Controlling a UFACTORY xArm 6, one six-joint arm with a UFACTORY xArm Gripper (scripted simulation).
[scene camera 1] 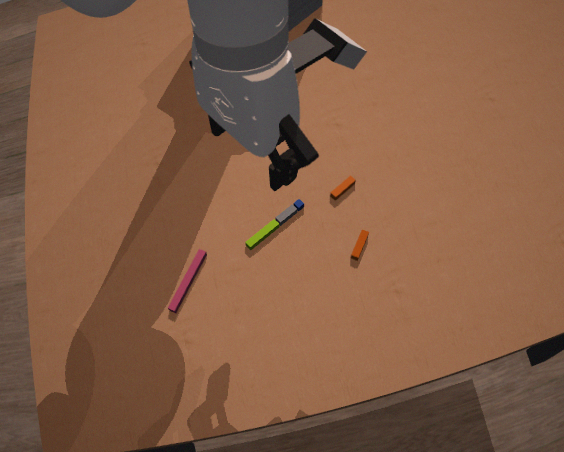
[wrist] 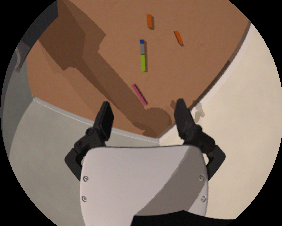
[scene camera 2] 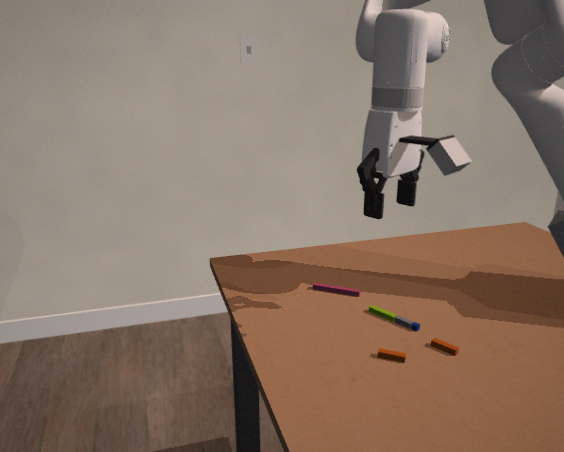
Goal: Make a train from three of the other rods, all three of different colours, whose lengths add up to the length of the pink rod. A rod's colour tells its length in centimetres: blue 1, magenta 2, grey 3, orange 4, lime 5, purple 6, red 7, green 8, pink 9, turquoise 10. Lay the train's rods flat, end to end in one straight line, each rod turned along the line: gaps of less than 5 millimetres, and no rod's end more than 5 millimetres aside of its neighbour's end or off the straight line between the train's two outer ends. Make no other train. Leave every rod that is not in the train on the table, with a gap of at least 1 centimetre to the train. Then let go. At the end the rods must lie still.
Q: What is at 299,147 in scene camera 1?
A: The gripper.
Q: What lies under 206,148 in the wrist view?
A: The gripper.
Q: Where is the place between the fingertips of the gripper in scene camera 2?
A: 389,210
